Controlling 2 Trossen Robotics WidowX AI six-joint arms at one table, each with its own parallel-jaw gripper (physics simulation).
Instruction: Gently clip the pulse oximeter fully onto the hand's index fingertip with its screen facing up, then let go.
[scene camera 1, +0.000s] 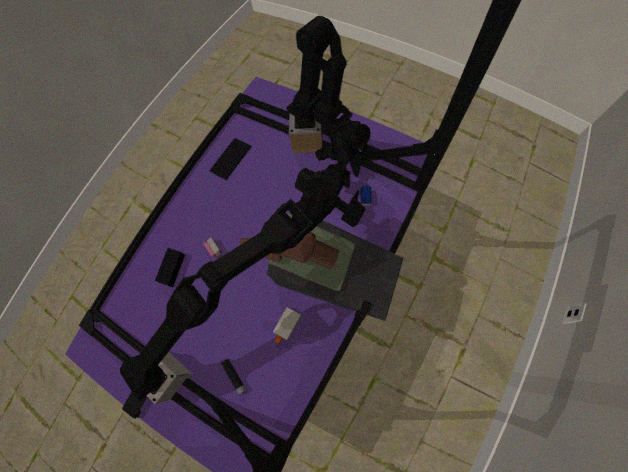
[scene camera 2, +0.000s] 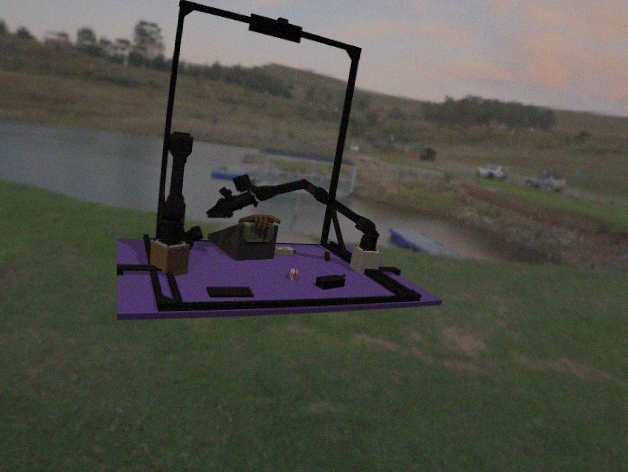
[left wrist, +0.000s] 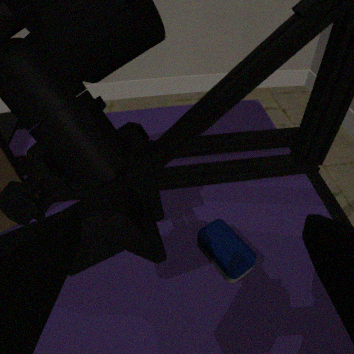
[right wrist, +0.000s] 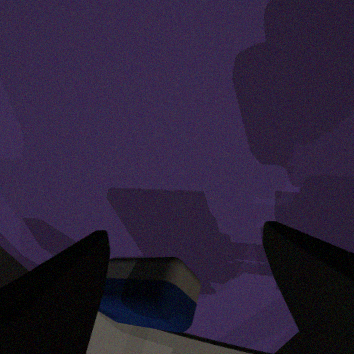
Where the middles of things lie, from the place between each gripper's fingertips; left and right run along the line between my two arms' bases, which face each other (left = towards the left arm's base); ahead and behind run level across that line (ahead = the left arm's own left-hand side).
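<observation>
With the dark grey plate (scene camera 1: 372, 275) as my reference, my right hand is 28 cm to the right of it, 8 cm past it and 3 cm below it. As for the grey-green block (scene camera 1: 333, 278), counted from my right hand it is 29 cm to the left, 2 cm behind and 12 cm above.
My left hand, for its part, is 200 mm to the right of the grey-green block, 10 mm past it and 40 mm above it. And the dark grey plate is 190 mm to the left of my left hand, 70 mm behind it and 130 mm below it.
</observation>
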